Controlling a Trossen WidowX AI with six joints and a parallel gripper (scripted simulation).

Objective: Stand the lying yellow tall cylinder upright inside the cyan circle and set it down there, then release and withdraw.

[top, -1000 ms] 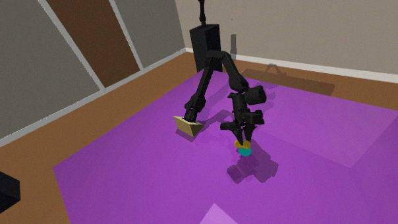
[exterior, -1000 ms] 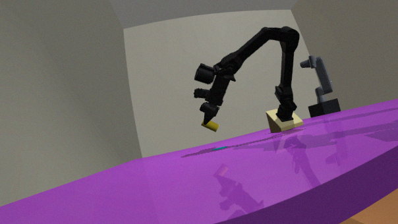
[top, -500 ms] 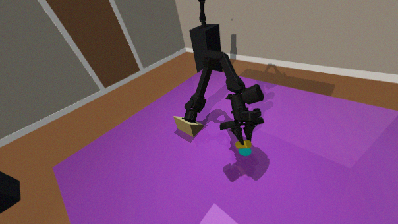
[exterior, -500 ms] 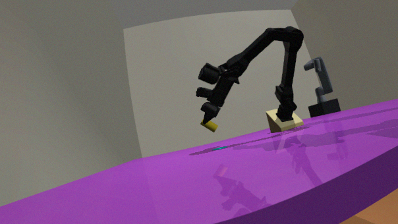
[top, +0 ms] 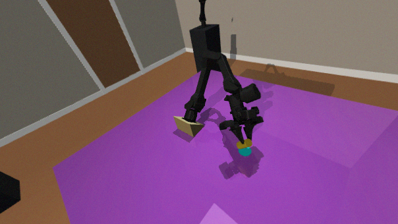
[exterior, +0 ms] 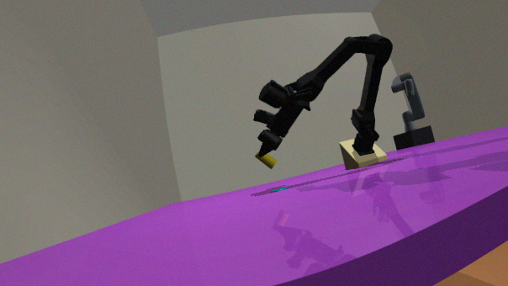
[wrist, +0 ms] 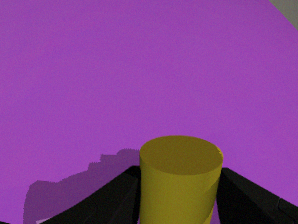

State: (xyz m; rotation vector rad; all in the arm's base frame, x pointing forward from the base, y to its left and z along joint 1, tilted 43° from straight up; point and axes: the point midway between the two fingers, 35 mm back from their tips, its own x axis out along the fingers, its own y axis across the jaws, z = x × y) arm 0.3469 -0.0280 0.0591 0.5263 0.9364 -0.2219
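The cyan circle is 12 cm below my gripper tip, 4 cm to the left of it and 3 cm behind it. The rest, counted from my gripper tip: yellow cylinder 2 cm below, 1 cm behind.
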